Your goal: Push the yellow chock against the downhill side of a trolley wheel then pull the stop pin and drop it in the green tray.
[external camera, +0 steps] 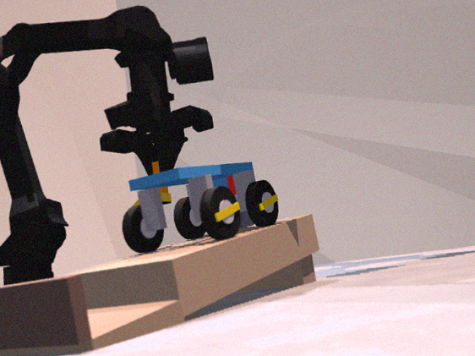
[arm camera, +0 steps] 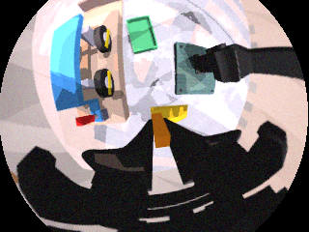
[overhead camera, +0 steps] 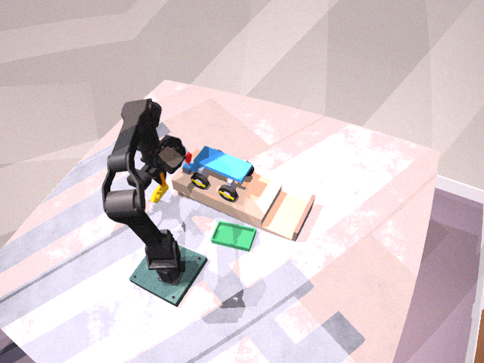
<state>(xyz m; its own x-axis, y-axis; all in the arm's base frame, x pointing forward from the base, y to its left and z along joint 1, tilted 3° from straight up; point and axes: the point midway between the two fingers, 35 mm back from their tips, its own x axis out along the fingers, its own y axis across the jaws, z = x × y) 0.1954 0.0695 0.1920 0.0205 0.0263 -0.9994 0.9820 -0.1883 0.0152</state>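
Now: the blue-topped trolley 130 mm to the right of my gripper tip, 120 mm ahead of it and 60 mm below it. Also, from my gripper tip: red-headed stop pin (130 mm ahead, 40 mm below, 20 mm to the right); yellow chock (20 mm behind, 10 mm below); raised lip (400 mm to the right, 140 mm below, 80 mm ahead).
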